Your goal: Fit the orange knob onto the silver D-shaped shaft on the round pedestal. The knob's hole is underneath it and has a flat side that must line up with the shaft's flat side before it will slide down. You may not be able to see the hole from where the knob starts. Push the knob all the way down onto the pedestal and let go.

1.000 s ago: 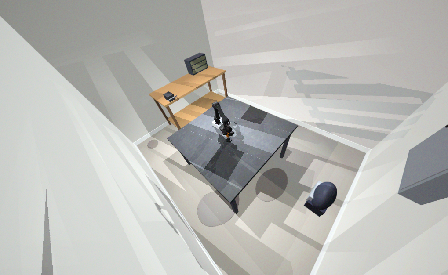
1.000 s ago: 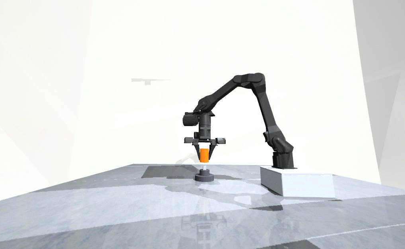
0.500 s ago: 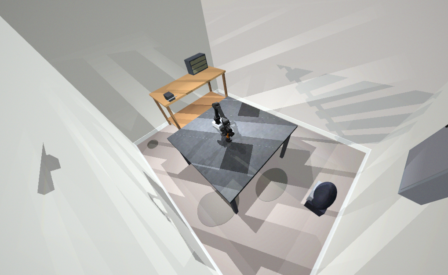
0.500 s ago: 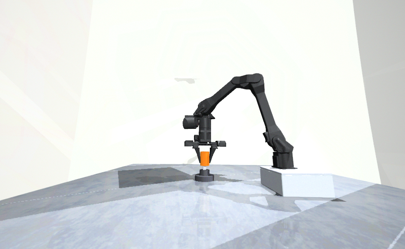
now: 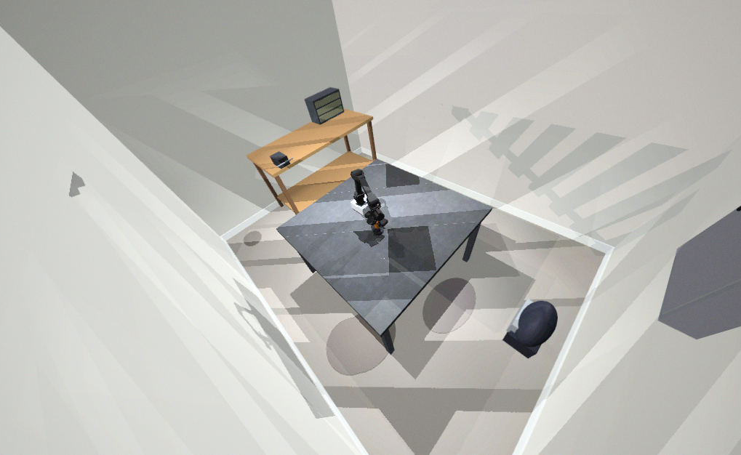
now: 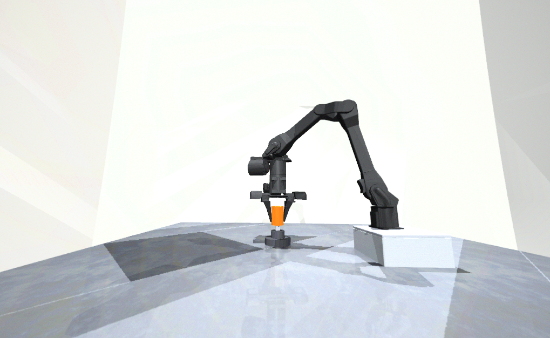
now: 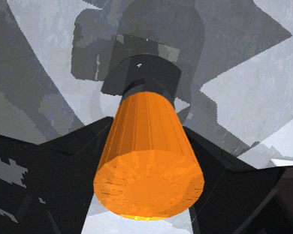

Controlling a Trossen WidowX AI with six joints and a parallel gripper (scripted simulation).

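My gripper tip is now 40 mm above the round pedestal. The rest, counted from my gripper tip: orange knob: 30 mm above.
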